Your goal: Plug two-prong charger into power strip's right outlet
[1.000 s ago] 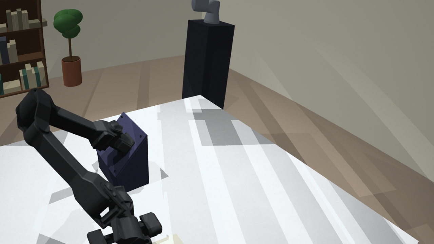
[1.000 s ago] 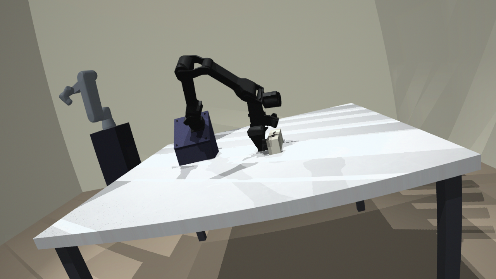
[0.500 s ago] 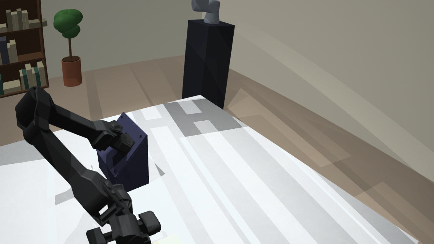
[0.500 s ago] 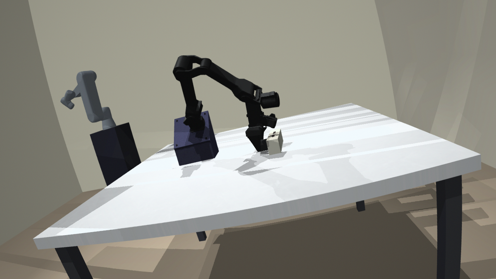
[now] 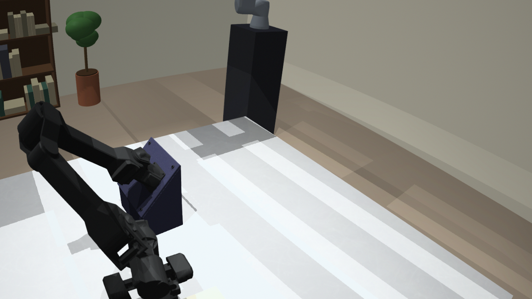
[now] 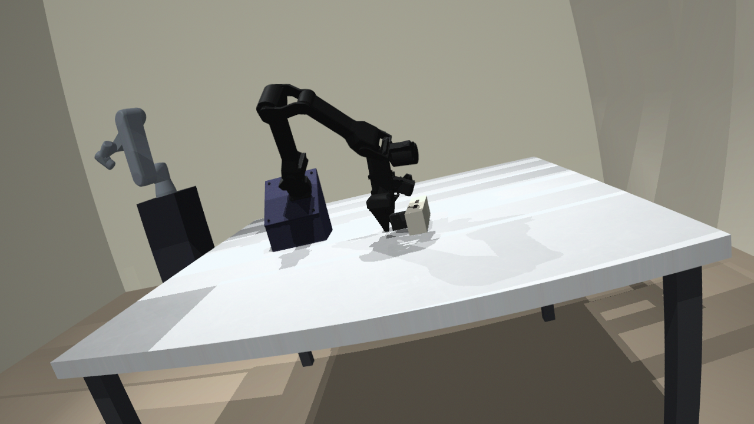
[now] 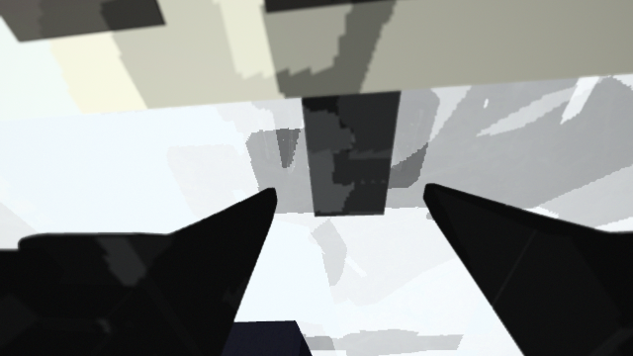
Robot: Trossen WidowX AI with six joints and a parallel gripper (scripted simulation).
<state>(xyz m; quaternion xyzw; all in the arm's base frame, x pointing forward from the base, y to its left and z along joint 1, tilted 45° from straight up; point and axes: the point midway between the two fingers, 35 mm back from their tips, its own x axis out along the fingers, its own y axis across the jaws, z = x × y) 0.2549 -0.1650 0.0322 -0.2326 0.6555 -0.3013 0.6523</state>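
The black two-prong charger lies 5 cm ahead of my gripper tip and 1 cm above it.
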